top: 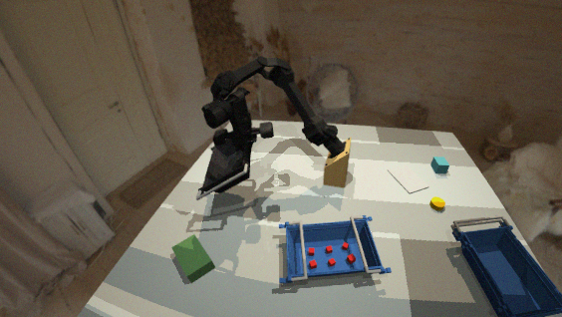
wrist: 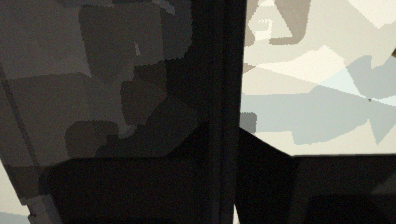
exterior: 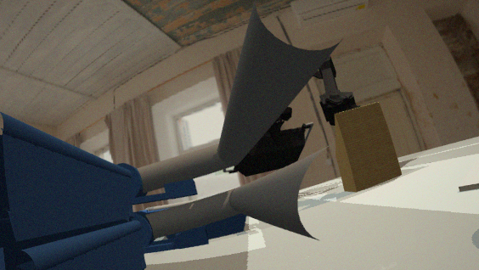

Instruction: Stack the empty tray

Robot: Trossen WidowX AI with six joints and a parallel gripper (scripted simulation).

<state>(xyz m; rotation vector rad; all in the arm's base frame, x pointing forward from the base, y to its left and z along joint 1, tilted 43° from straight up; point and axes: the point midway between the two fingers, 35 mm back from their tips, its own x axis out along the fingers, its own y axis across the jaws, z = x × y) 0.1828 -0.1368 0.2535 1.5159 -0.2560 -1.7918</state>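
Now: the black tray 7 cm to the right of my gripper tip and 3 cm ahead of it. From my gripper tip the other things lie so: green block 32 cm ahead, 16 cm below, 6 cm to the right; yellow disc 66 cm to the left, 17 cm below, 11 cm behind; flat tan card 56 cm to the left, 23 cm behind, 17 cm below.
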